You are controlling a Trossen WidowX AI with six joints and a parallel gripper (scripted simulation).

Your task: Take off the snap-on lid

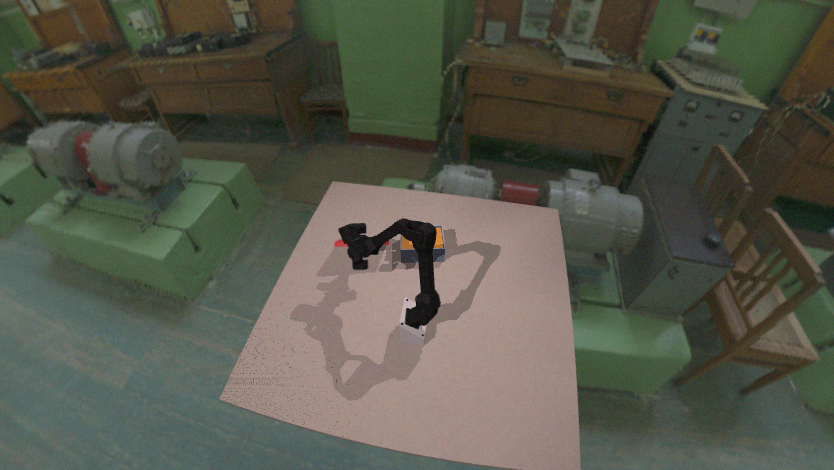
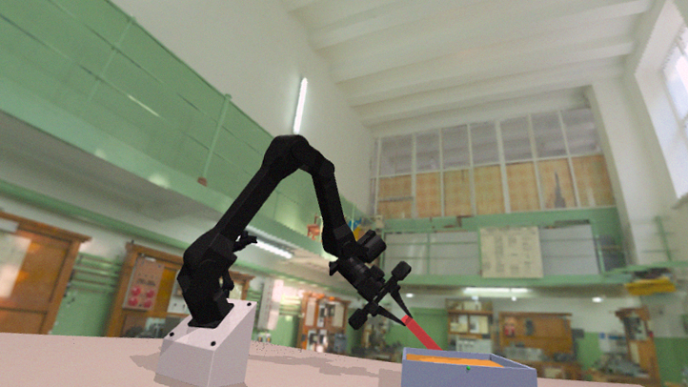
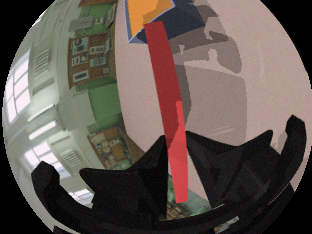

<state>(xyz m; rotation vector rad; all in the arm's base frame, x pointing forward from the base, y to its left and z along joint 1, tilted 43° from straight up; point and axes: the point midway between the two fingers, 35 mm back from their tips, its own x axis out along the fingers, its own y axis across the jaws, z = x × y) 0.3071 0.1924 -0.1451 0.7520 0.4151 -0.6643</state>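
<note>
Now: the lid 60 mm ahead of my gripper tip, 50 mm below it and 10 mm to the left of it. The rest, counted from my gripper tip: grey-blue storage box 250 mm to the right, 90 mm below, 90 mm ahead.
</note>
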